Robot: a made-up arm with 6 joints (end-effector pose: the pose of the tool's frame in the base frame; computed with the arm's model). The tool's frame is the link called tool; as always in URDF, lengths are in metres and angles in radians. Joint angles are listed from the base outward.
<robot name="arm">
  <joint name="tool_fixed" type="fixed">
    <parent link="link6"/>
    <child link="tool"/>
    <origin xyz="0 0 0" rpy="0 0 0"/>
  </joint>
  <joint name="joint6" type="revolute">
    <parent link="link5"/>
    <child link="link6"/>
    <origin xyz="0 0 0.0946" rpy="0 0 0"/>
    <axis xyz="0 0 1"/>
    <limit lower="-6.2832" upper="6.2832" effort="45" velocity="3"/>
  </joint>
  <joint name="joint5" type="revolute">
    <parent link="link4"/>
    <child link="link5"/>
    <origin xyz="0 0 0" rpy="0 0 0"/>
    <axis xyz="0 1 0"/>
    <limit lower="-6.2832" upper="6.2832" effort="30" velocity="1.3"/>
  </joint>
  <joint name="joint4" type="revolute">
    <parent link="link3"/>
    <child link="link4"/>
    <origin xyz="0 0 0.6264" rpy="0 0 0"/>
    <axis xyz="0 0 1"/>
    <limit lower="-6.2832" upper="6.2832" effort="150" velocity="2"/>
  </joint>
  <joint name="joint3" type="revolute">
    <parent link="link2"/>
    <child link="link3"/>
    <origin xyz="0 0 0.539" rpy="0 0 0"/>
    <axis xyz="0 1 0"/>
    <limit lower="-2.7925" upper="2.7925" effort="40" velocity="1.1"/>
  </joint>
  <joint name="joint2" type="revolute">
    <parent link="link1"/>
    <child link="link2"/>
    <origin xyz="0 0.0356 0" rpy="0 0 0"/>
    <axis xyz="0 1 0"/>
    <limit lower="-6.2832" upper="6.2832" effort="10" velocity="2.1"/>
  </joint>
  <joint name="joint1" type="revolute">
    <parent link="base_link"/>
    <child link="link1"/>
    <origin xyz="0 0 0.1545" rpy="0 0 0"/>
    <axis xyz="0 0 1"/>
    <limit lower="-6.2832" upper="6.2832" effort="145" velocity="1.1"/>
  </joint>
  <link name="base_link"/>
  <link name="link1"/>
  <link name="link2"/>
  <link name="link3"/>
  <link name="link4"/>
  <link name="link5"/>
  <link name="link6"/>
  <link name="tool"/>
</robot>
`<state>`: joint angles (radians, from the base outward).
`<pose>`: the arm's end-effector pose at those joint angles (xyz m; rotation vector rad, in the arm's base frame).
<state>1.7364 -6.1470 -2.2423 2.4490 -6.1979 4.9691</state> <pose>0.0494 -0.5428 0.3156 0.7424 -2.5291 1.3664</pose>
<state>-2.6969 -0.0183 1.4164 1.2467 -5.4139 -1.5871</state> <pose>-0.5612 -0.3828 0.7889 1.3811 1.4548 -1.5855</pose>
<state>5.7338 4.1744 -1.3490 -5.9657 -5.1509 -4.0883</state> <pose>-0.2514 0.2270 -0.7805 -2.3697 -0.1632 0.5612</pose>
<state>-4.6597 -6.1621 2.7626 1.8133 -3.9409 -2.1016</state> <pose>-0.1131 0.2181 0.1518 0.9337 -0.2925 -2.2496</pose>
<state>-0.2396 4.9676 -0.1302 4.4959 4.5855 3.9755</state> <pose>-1.0662 0.3915 0.3872 -1.0716 0.8876 0.4955</pose>
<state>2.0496 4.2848 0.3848 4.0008 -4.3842 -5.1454</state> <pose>0.5277 -0.9467 -0.1529 -2.1969 -1.2640 -1.1557</pose>
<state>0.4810 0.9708 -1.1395 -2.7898 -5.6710 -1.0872</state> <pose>0.2372 0.1428 1.1441 -0.7004 -0.8584 2.7055</pose>
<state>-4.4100 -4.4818 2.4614 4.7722 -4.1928 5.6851</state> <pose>0.0440 0.0145 -0.2161 0.4451 1.4744 1.7492</pose>
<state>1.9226 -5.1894 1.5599 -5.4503 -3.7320 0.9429</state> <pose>-0.3127 0.6355 -0.0985 0.4883 -1.0219 1.7393</pose>
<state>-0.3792 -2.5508 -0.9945 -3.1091 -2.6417 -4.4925</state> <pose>-0.1056 0.0820 -0.8106 0.4766 -0.9065 -1.6310</pose>
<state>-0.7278 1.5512 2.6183 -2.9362 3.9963 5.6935</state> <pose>0.0480 0.0244 -0.0666 0.2076 0.1740 1.6934</pose>
